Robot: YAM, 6 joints.
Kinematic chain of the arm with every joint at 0, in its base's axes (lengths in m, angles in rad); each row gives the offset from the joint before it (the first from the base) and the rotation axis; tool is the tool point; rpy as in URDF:
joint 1: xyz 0 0 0.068 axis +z
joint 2: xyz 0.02 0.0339 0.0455 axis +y
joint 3: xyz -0.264 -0.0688 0 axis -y
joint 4: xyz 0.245 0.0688 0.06 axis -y
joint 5: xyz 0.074 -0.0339 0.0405 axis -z
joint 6: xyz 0.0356 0 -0.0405 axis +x
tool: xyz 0 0 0 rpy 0 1.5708 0
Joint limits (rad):
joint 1: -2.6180..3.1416
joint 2: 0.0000..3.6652
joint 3: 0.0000..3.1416
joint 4: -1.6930..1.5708
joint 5: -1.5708..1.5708
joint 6: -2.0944..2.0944
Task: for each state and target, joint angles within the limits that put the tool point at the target. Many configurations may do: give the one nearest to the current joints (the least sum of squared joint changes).
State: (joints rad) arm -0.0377 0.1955 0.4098 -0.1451 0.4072 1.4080
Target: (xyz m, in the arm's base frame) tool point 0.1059 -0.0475 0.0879
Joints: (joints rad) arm -0.3081 0.7500 0.0000 -0.1289 0.3785 1.4080
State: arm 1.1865 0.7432 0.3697 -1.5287 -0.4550 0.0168
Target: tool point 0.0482 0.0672 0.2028
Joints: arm 0.8159 0.8040 0.5909 -1.4227 -0.3124 0.0168
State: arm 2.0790 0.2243 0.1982 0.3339 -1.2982 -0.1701
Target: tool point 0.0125 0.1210 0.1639
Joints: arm 1.2024 0.4392 0.0073 0.2777 -1.1118 -0.1701
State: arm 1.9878 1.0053 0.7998 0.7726 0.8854 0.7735
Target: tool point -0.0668 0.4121 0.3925
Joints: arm 1.7897 1.7764 1.4568 0.7372 0.7512 0.7735
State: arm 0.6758 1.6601 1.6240 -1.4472 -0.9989 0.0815
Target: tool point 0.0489 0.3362 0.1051
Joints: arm 1.3382 2.2267 1.3968 -1.3348 -0.9970 0.0815
